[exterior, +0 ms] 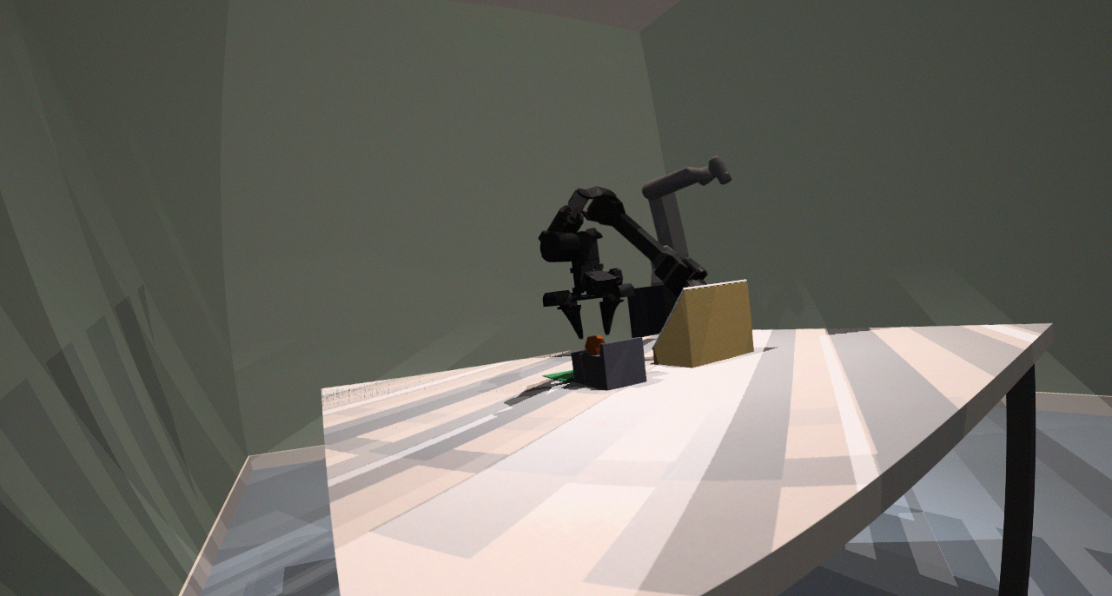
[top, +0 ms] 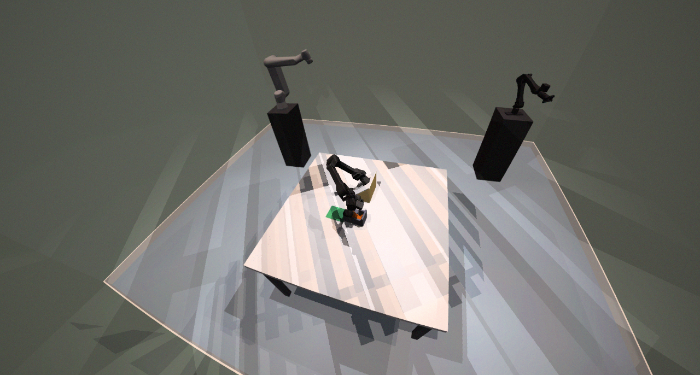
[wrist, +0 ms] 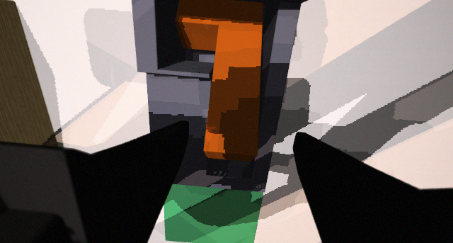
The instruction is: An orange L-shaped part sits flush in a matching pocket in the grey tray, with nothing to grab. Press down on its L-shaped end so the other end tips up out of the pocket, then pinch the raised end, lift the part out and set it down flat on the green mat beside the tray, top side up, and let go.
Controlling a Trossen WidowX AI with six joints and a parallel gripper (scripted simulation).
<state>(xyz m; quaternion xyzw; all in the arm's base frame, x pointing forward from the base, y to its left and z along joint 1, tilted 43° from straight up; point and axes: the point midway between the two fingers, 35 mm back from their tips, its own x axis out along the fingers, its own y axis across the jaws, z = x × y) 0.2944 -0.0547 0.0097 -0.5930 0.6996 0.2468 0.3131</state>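
Right now the orange L-shaped part is 20 mm behind my gripper tip, 30 mm to the left of it and 60 mm below it. Also, from my gripper tip: green mat (40 mm behind, 140 mm to the right, 110 mm below).
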